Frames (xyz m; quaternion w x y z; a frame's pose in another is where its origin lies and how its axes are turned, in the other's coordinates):
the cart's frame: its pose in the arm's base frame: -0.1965 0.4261 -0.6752 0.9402 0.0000 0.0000 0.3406
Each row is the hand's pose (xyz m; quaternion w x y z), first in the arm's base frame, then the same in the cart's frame.
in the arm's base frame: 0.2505 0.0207 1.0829 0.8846 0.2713 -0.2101 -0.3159
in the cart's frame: 0.0836 -0.5976 1.7581 0.7241 0.1835 -0.2899 -0.5983
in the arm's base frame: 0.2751 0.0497 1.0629 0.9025 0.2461 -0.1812 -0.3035
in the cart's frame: 0.1211 -0.5911 1.7381 0.7452 0.1697 -0.2542 -0.5927
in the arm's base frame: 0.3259 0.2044 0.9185 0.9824 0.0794 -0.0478 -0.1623
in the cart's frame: 0.2592 -0.5048 1.5937 0.8684 0.0584 -0.0720 -0.4872
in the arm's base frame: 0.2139 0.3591 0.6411 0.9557 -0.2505 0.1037 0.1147
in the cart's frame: 0.2723 -0.3143 1.3163 0.9376 -0.2002 0.1828 -0.2177
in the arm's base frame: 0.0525 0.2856 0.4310 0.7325 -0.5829 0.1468 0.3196
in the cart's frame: 0.1012 -0.2674 1.1062 0.7975 -0.4980 0.3366 0.0510
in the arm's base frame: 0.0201 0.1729 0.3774 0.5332 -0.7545 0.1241 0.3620
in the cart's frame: 0.0042 -0.3332 1.0526 0.6246 -0.6671 0.3737 0.1587
